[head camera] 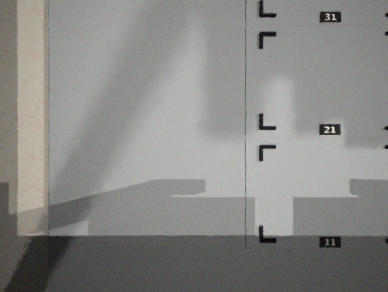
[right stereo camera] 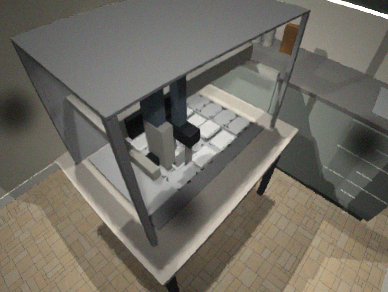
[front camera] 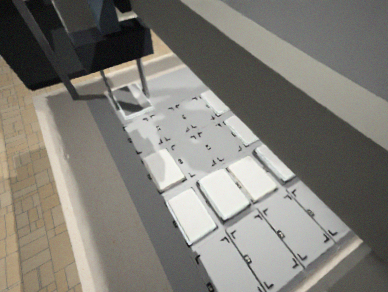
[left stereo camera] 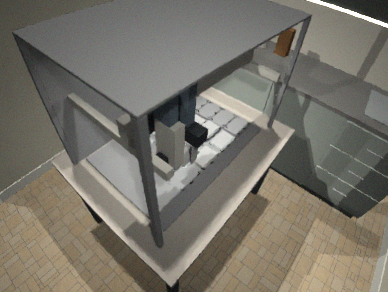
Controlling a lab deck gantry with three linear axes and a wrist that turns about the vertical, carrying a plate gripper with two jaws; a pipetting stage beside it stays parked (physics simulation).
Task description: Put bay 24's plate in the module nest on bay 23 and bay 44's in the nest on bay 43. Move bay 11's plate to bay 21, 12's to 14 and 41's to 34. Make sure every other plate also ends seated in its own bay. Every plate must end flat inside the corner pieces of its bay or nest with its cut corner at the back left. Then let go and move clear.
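Places are measured from the robot's base along level axes (x back, y right, z up), in centimetres.
Pixels of known places: gripper, fingertip midpoint: (right stereo camera: 181, 156) (front camera: 131, 100) (left stereo camera: 185, 156); robot's base, link origin: (head camera: 262, 238) (right stereo camera: 179, 189) (front camera: 123, 128) (left stereo camera: 182, 189).
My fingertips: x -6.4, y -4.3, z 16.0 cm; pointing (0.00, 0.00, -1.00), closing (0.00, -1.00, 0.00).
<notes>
For each thing: its middle in the pictures, then the offset to it from my fingertips. "pt": a spot on its surface instead.
- pale plate, body centre: (front camera: 131, 100) (left stereo camera: 185, 156) (right stereo camera: 181, 155) dx +0.0, dy +0.0, dz +0.0 cm
- Bay 11, surface spot: (head camera: 292, 217) pt dx +3.6, dy +2.3, dz -16.0 cm
- bay 21, surface spot: (head camera: 280, 102) pt dx +4.7, dy -8.7, dz -16.0 cm
- bay 12, surface spot: (front camera: 165, 169) pt dx -17.4, dy -0.4, dz -14.5 cm
- bay 13, surface spot: (front camera: 191, 215) pt dx -33.5, dy +0.1, dz -14.5 cm
- bay 23 nest, surface spot: (front camera: 223, 194) pt dx -33.7, dy -10.0, dz -12.6 cm
- bay 33, surface spot: (front camera: 252, 177) pt dx -33.2, dy -21.2, dz -14.6 cm
- bay 43 nest, surface spot: (front camera: 274, 162) pt dx -33.3, dy -29.1, dz -12.6 cm
- bay 42, surface spot: (front camera: 241, 130) pt dx -17.2, dy -29.9, dz -14.6 cm
- bay 41, surface spot: (front camera: 215, 101) pt dx -0.5, dy -30.6, dz -14.5 cm
- frame post, surface spot: (left stereo camera: 149, 185) (right stereo camera: 130, 184) pt dx +33.1, dy +15.9, dz +30.9 cm
My gripper (front camera: 132, 102) hangs at the far left of the deck, its two jaws shut on a pale plate (front camera: 129, 113), held up off the deck. Its cut corner cannot be made out. Bay 11 (head camera: 292, 217) and bay 21 (head camera: 280, 102) hold no plate. In the front view, plates lie at bay 12 (front camera: 165, 169), bay 13 (front camera: 191, 215), the bay 23 nest (front camera: 223, 194) and bay 33 (front camera: 252, 177). Partly hidden plates show at the bay 43 nest (front camera: 274, 162), bay 42 (front camera: 241, 130) and bay 41 (front camera: 215, 101).
The beige pipetting stage (left stereo camera: 170, 142) (right stereo camera: 159, 145) stands close beside the black gripper body (front camera: 117, 47) (left stereo camera: 196, 134) (right stereo camera: 186, 132). A broad dark beam (front camera: 260, 95) covers the back right in the front view. A frame post (left stereo camera: 149, 185) (right stereo camera: 131, 185) stands at the near corner.
</notes>
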